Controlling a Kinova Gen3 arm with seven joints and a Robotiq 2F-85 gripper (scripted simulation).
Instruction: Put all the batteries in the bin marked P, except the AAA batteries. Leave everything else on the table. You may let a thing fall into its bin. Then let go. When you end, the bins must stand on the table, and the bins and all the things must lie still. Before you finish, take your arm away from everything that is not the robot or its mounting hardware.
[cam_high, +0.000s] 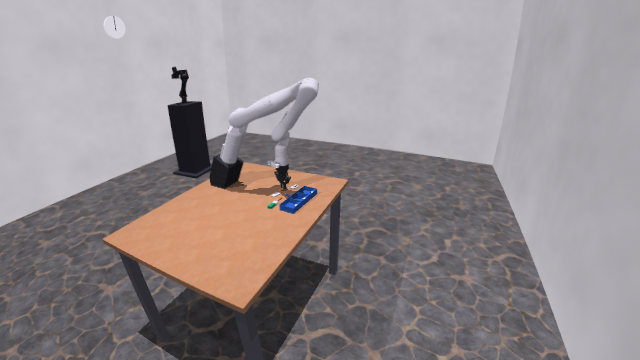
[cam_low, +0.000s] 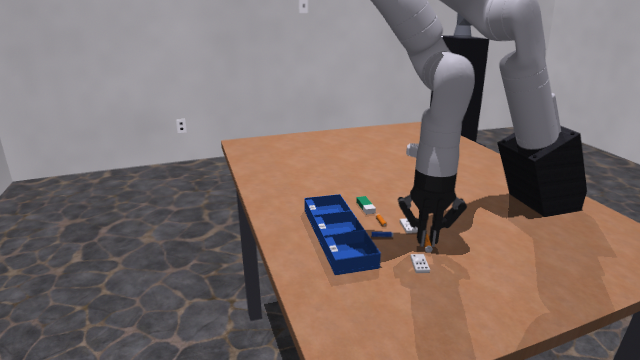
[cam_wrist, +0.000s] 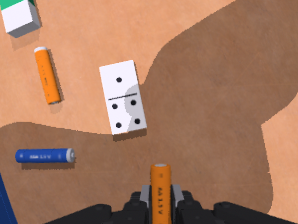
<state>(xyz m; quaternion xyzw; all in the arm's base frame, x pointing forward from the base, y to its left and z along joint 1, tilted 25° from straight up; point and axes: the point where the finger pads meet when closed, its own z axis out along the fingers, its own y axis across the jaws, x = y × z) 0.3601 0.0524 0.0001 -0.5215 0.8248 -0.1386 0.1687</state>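
Now: hand 6 cm short of the blue battery, 7 cm to the left of it and 2 cm above it. The rest, counted from my hand: large orange battery 2 cm below; then small orange battery 3 cm ahead, 12 cm to the right, 2 cm below; then blue three-compartment bin 15 cm ahead, 10 cm to the right, 1 cm below.
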